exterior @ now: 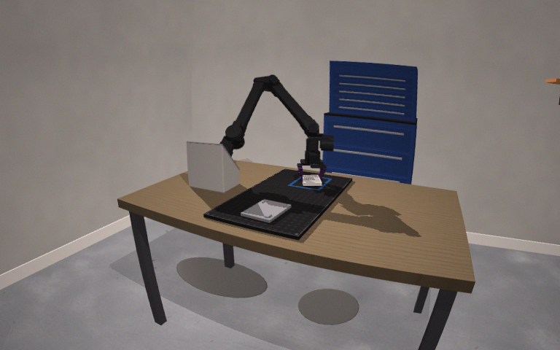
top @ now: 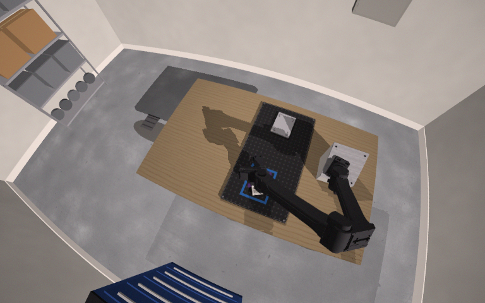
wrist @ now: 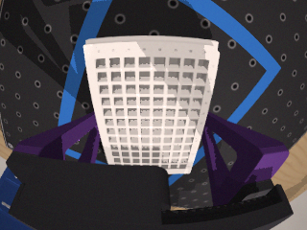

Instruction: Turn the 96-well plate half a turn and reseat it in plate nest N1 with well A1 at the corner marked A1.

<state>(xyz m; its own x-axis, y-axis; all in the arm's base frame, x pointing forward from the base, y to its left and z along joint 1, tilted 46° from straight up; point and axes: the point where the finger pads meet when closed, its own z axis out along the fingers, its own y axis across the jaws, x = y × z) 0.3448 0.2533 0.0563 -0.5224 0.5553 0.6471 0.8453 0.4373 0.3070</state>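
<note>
Now: the white 96-well plate right at my hand. Also, from my hand: grey plate nest N1 (410 mm to the right, 10 mm ahead); then A1 label (340 mm to the right, 60 mm ahead).
</note>
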